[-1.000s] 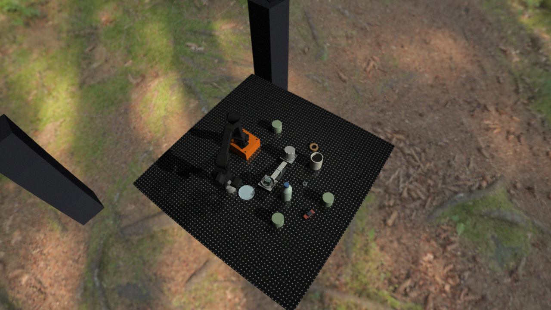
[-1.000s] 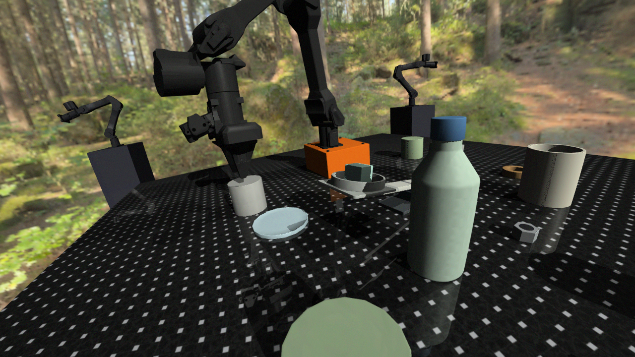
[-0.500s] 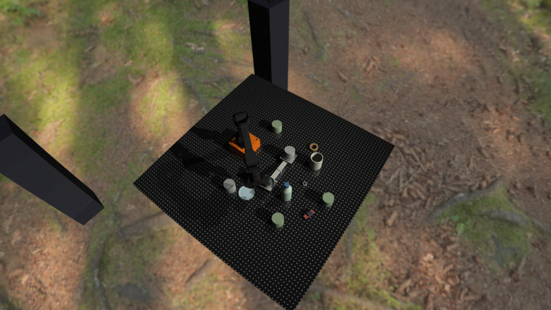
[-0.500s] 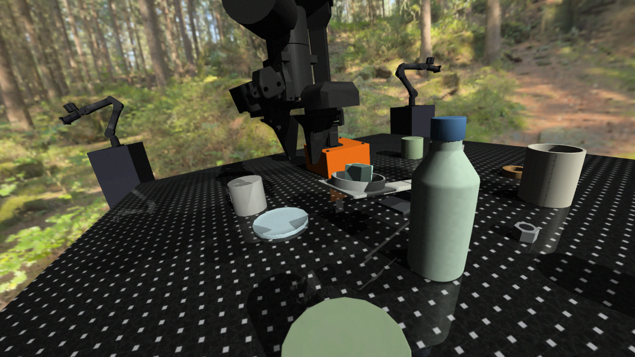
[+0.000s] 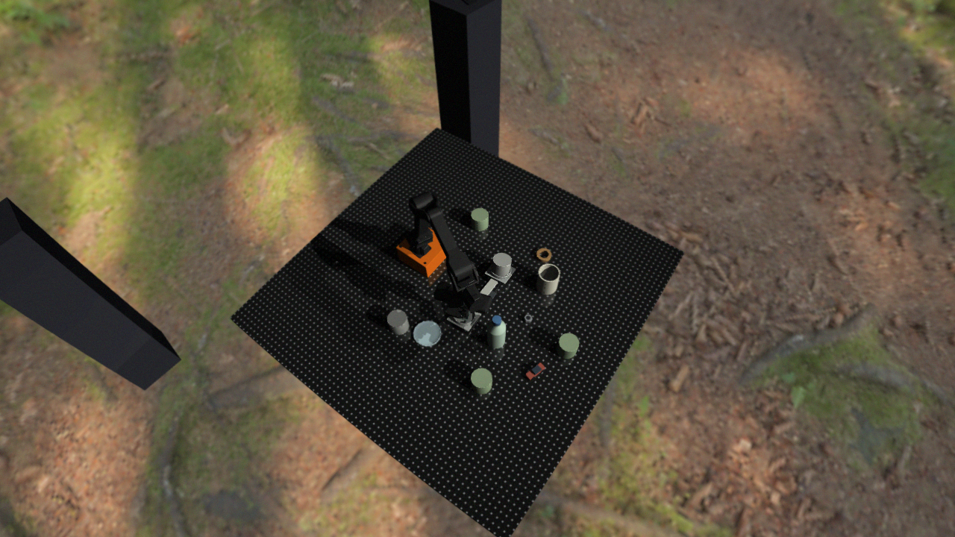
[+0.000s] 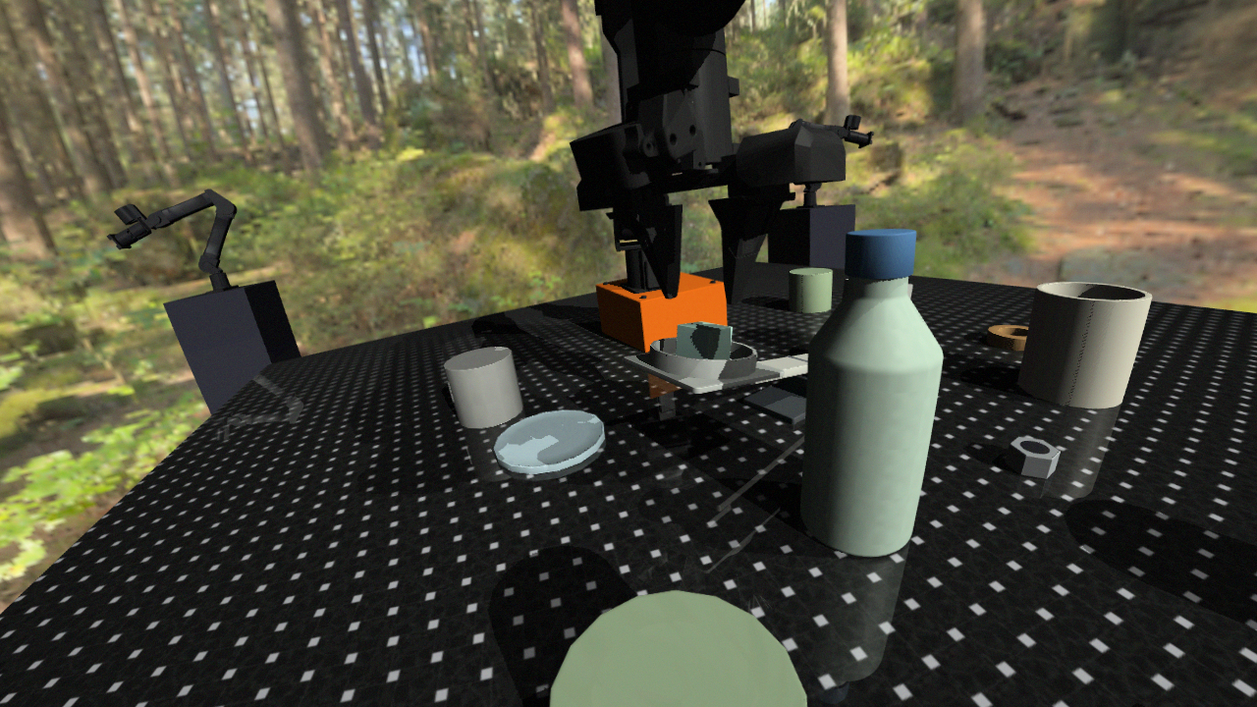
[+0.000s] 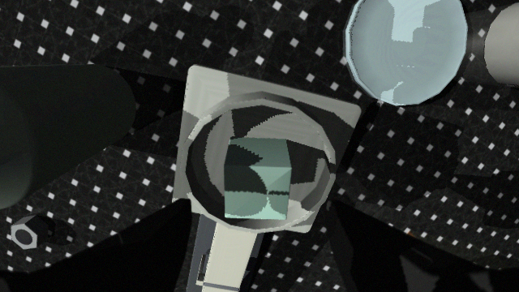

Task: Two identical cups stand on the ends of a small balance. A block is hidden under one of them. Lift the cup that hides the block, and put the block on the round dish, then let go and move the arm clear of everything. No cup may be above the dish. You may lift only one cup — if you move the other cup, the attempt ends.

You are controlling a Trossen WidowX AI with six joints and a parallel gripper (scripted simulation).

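My gripper tip is now 3 cm above the pale green block. The rest, counted from my gripper tip: round pale blue dish (8 cm behind, 12 cm to the right, 12 cm below); then red thing (30 cm ahead, 3 cm to the left, 11 cm below); then metal nut (16 cm ahead, 17 cm to the left, 11 cm below).
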